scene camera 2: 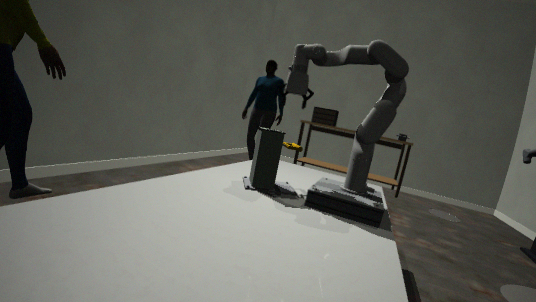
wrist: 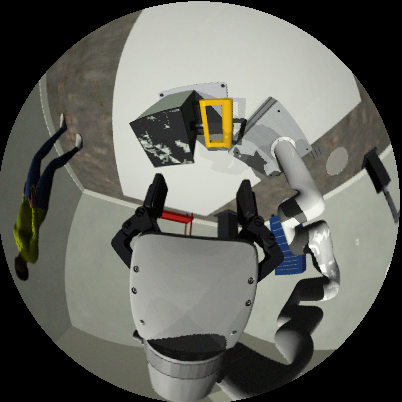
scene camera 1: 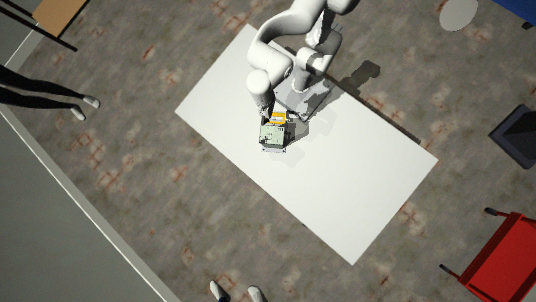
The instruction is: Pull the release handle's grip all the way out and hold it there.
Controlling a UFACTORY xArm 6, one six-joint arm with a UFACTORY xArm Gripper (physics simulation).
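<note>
The release handle's yellow grip (scene camera 1: pixel 278 118) (scene camera 2: pixel 292 146) (wrist: pixel 228 122) is a rectangular frame on the side of a grey-green post (scene camera 1: pixel 272 134) (scene camera 2: pixel 267 161) (wrist: pixel 187 115) that faces the robot's base. Dark rods between grip and post show in the wrist view. The post stands upright on a light base plate (scene camera 1: pixel 274 150) (wrist: pixel 175 91). My gripper (scene camera 1: pixel 265 115) (scene camera 2: pixel 295 104) (wrist: pixel 201 182) is open and empty, with its fingers wide apart. It hangs above the level of the post's top and grip, apart from both. How far out the grip stands is hard to tell.
The white table (scene camera 1: pixel 350 200) (scene camera 2: pixel 200 245) carries the post and the robot's base (scene camera 2: pixel 345 209) (wrist: pixel 275 125), which is close to the grip's side. One person (scene camera 2: pixel 268 92) stands behind the table, another (scene camera 2: pixel 15 90) (wrist: pixel 27 215) at the left. A workbench (scene camera 2: pixel 352 133) stands behind.
</note>
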